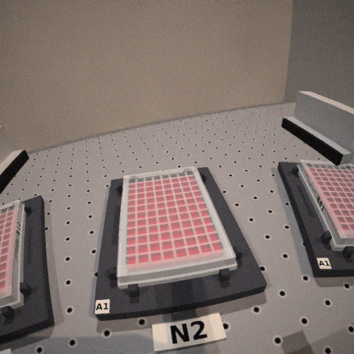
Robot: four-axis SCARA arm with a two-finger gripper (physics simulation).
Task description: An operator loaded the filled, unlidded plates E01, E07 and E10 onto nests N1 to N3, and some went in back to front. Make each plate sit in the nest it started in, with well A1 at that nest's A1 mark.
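Note:
A clear plate with pink-filled wells point(172, 220) sits flat on the middle nest point(245, 280), tagged N2 point(189, 332). This nest's A1 mark point(102, 306) is at its near-left corner. The plate's side label and its own well A1 cannot be made out. A second filled plate point(335, 195), with a side label that seems to read E01, sits on the right nest point(301, 230), whose A1 mark point(324, 263) is near-left. Part of a third filled plate point(6, 250) shows on the left nest point(40, 280); its side label is hard to read. My gripper point(155, 118) is open and empty, its fingers wide apart above the nests.
The perforated deck point(165, 135) runs back to a beige wall point(145, 65) and a grey wall point(325, 50). Small dark posts hold the plates' edges on the nests. A dark shadow lies on the deck at the lower right.

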